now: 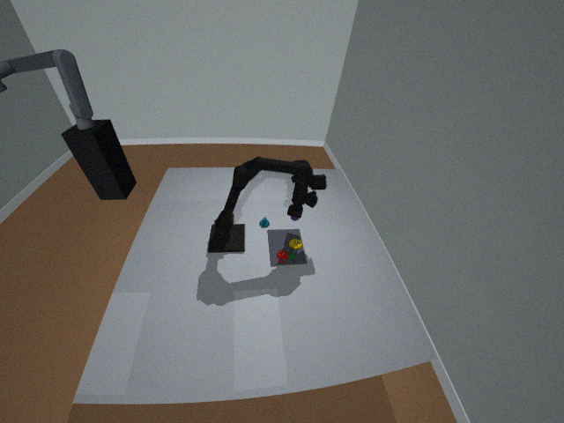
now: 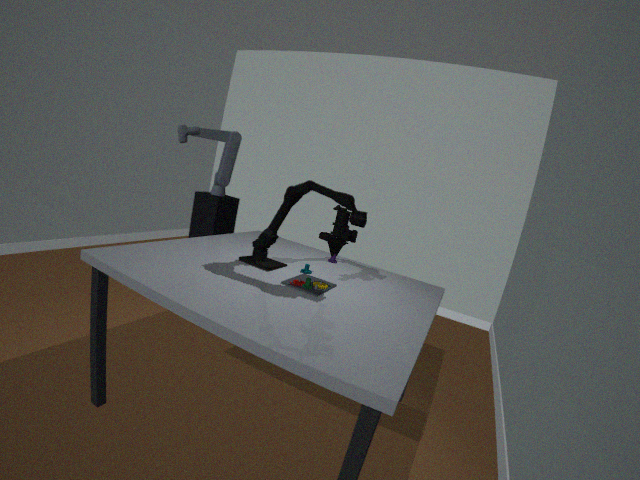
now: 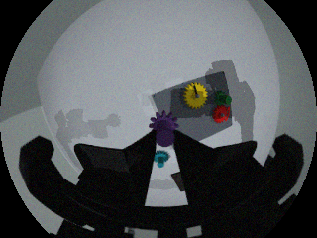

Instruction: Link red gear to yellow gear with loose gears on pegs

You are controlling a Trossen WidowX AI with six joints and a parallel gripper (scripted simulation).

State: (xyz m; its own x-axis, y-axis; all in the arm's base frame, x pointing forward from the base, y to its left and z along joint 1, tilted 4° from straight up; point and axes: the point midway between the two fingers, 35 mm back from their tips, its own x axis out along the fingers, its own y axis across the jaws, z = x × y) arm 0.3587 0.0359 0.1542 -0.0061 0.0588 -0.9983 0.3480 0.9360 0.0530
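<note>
Now: gripper tip 2 cm past the green gear, 16 cm to the left of it and 11 cm above it. From my gripper tip the other things lie so: yellow gear: 9 cm to the right, 12 cm below; purple gear: 1 cm below; teal gear: 14 cm behind, 6 cm to the left, 12 cm below.
</note>
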